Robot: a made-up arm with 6 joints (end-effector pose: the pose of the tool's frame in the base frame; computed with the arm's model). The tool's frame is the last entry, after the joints.
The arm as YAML. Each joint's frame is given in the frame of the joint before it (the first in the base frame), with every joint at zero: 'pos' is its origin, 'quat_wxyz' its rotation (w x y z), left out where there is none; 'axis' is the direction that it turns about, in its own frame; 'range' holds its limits. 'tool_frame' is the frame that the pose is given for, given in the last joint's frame.
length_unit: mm
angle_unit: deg
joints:
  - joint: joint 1
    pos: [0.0, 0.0, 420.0]
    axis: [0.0, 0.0, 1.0]
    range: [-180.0, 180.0]
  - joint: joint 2
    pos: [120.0, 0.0, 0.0]
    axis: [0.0, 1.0, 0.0]
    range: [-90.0, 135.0]
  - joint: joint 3
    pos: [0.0, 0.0, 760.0]
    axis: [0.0, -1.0, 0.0]
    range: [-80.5, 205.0]
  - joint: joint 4
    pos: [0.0, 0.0, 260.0]
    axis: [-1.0, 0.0, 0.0]
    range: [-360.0, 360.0]
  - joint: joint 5
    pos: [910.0, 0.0, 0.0]
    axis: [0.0, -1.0, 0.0]
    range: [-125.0, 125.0]
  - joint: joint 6
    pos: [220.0, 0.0, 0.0]
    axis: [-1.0, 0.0, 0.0]
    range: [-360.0, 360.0]
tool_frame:
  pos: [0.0, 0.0, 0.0]
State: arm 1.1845 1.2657 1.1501 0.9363 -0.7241 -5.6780
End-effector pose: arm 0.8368 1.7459 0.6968 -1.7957 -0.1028 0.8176
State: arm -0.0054 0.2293 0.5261 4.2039 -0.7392 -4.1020
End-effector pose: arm 1.2220 0.1229 1.7914 -0.1931 -0.6784 0.6085
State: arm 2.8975 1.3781 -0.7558 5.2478 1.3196 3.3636
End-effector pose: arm -0.5988 0.3380 -0.4470 1.3575 1.8207 0.2900
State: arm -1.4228 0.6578 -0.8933 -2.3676 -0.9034 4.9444
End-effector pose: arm 0.2653 -0.9601 -0.0170 -1.4731 0.9803 0.1178
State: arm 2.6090 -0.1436 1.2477 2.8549 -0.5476 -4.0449
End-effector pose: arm 0.1514 -0.0517 2.3184 -2.0919 -0.4361 -1.4469
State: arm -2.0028 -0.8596 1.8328 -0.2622 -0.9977 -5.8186
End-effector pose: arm 0.6374 1.2680 1.2897 -1.9480 -0.6619 -1.4799
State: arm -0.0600 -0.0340 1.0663 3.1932 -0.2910 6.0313
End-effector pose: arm 0.3139 -0.0156 2.3250 -2.3276 -0.1441 -1.9409
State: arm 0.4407 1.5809 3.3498 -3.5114 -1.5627 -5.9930
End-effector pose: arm 0.2550 0.0324 1.2147 0.0945 0.3391 -2.2873
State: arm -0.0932 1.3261 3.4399 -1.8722 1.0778 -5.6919
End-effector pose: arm 0.1421 -0.1992 1.3678 1.7927 -1.9963 0.5584
